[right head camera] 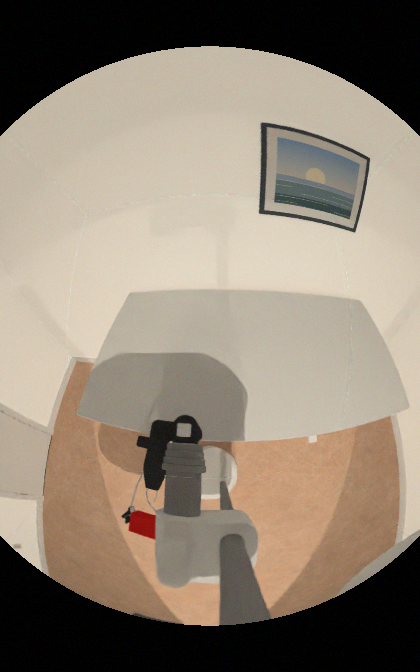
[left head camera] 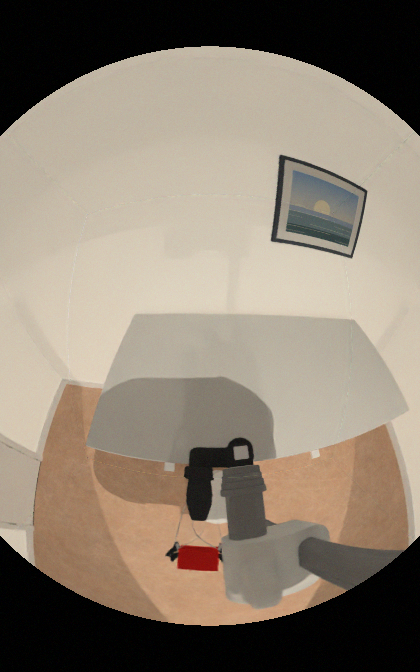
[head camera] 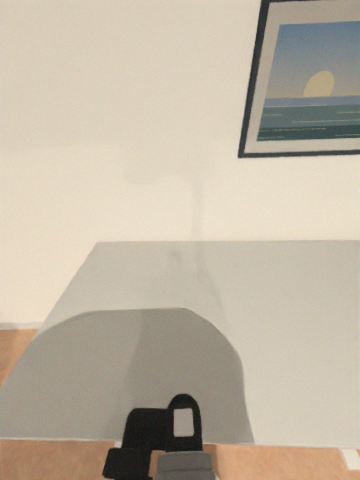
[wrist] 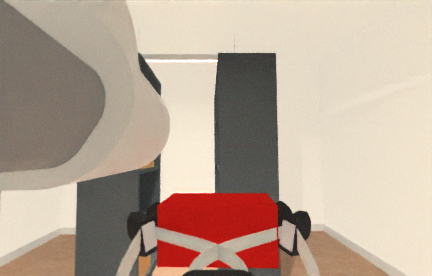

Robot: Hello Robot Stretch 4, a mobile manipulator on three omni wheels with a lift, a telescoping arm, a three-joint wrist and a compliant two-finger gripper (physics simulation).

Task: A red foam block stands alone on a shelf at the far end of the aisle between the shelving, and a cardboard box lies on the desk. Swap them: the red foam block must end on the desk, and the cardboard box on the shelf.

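Frame: origin at the robot's base, x ahead, y left, z up, level; millimetres.
Where they show: gripper, between the fingertips: [wrist: 218,218].
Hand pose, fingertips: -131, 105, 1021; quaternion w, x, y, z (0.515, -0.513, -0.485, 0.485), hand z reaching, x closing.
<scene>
After its pixels a point has its place, as x, y, z.
The red foam block [left head camera: 198,558] [right head camera: 142,525] [wrist: 215,207] @(-84, 100, 1040) is held in my gripper [left head camera: 197,554] [wrist: 218,218] @(-131, 105, 1021), with one finger on each side. The block is beyond the near edge of the desk, over the floor in the head views. The grey desk [head camera: 300,325] @(422, -404, 922) [left head camera: 310,375] [right head camera: 310,360] stands in front of the wall; my arm and head cast a shadow on its left part. My wrist is near the desk's front edge. No cardboard box shows on the visible desk top. In the right head view the arm hides one finger and part of the block.
Dark shelving units show behind in the wrist view, one on the right [wrist: 247,125] @(-1923, 425, 1303) and one on the left [wrist: 107,220] @(-1944, -633, 595), with a gap between them. A framed picture [head camera: 320,120] @(939, -570, 1476) [left head camera: 320,207] [right head camera: 315,177] hangs on the wall above the desk. A door [left head camera: 15,485] [right head camera: 22,460] is at the left.
</scene>
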